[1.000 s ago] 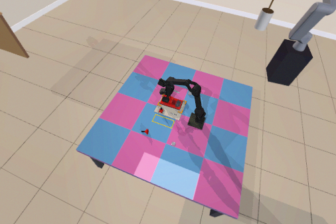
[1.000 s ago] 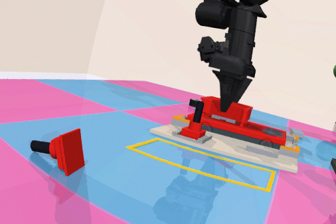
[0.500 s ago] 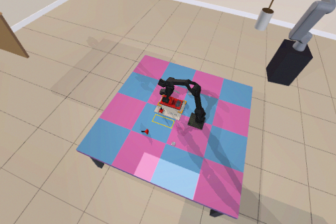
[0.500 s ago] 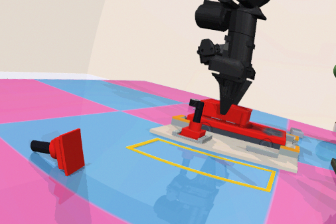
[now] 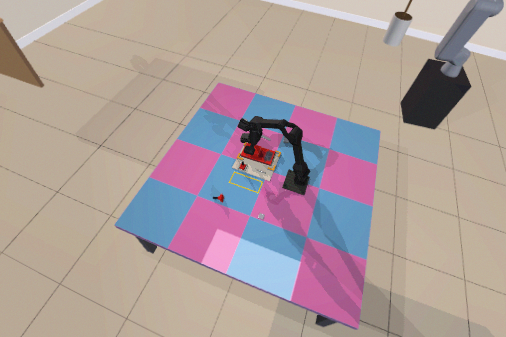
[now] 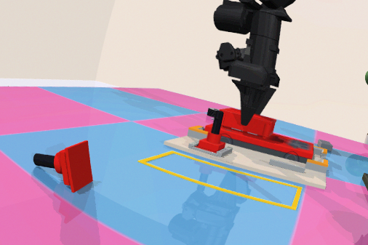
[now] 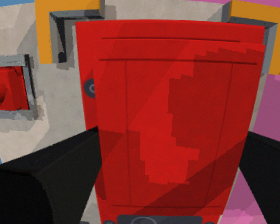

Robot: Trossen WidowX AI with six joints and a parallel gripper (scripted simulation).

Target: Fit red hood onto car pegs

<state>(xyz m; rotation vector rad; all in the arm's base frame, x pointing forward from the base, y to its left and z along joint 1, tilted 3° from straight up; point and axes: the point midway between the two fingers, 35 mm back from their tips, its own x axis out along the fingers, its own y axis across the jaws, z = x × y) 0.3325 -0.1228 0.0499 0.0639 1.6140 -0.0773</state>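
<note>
Right now the red hood is 1 cm above my gripper tip. Also, from my gripper tip: grey jig 4 cm behind, 3 cm to the left, 3 cm below; then grey engine block 1 cm below.
</note>
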